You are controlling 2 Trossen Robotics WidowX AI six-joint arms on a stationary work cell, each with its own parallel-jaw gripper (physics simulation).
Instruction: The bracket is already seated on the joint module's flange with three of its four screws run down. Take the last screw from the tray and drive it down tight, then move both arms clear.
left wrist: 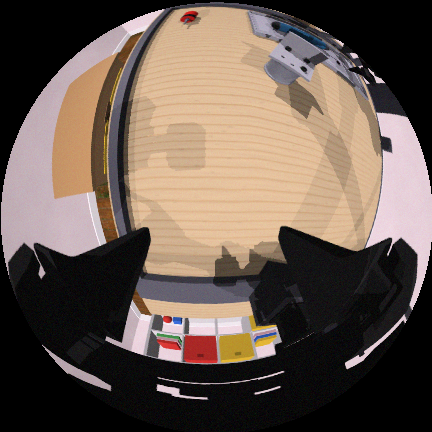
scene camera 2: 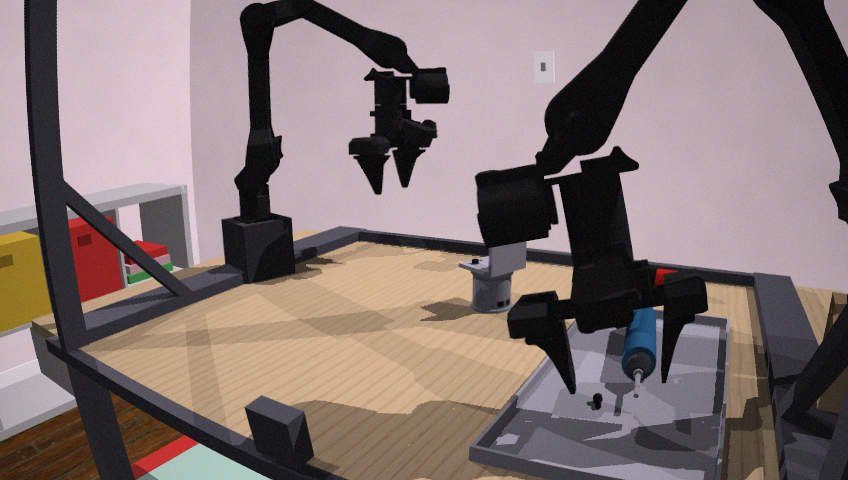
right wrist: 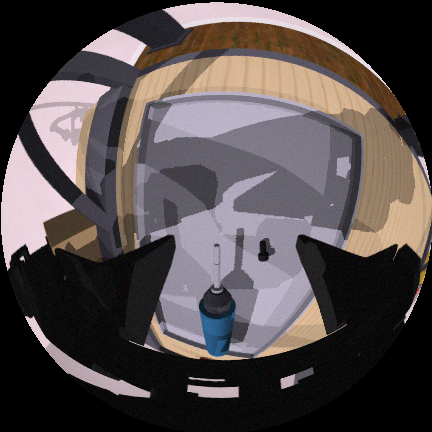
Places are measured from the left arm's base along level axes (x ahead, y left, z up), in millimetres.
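Pixels of known places: left gripper, fingertip midpoint: (left wrist: 215,233) (scene camera 2: 392,191); right gripper, fingertip midpoint: (scene camera 2: 618,387) (right wrist: 238,241); left arm's base, link origin: (left wrist: 288,312) (scene camera 2: 255,218).
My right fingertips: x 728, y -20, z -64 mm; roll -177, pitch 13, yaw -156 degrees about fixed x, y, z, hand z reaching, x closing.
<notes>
For each thing: its top centre in the pictures, then the offset to it from my right fingertips.
- grey joint module, top centre: (scene camera 2: 492,265) (left wrist: 294,58) dx -313, dy +182, dz +25 mm
- loose black screw, top centre: (right wrist: 262,253) (scene camera 2: 598,396) dx -27, dy +12, dz -24 mm
- grey tray, top centre: (scene camera 2: 637,369) (right wrist: 219,300) dx -21, dy +91, dz -22 mm
- blue driver, top centre: (scene camera 2: 642,332) (right wrist: 212,334) dx -36, dy +128, dz +7 mm
- dark block, top centre: (scene camera 2: 275,407) (left wrist: 391,145) dx -177, dy -262, dz +19 mm
- brown box, top centre: (right wrist: 53,257) dx +236, dy +163, dz +79 mm
The grey joint module (scene camera 2: 491,292) (left wrist: 279,73) stands upright on the table with the light grey bracket (scene camera 2: 508,256) on top. Dark screw heads show on the bracket in the left wrist view. A loose black screw (scene camera 2: 597,400) (right wrist: 263,252) is in the grey tray (scene camera 2: 727,362) (right wrist: 280,116). The blue driver (scene camera 2: 641,333) (right wrist: 217,327) is in the tray beside it, bit toward the screw's side. My right gripper (scene camera 2: 618,387) (right wrist: 238,241) is open and empty over the tray, its spread fingers on either side of screw and driver bit. My left gripper (scene camera 2: 391,190) (left wrist: 215,233) is open and empty, high above the table.
A dark frame edge (scene camera 2: 785,321) runs along the table's right side. A dark block (scene camera 2: 279,425) stands at the front edge. A red and black object (left wrist: 189,17) lies at the table's far side in the left wrist view. A brown box (right wrist: 72,232) is beyond the frame.
</notes>
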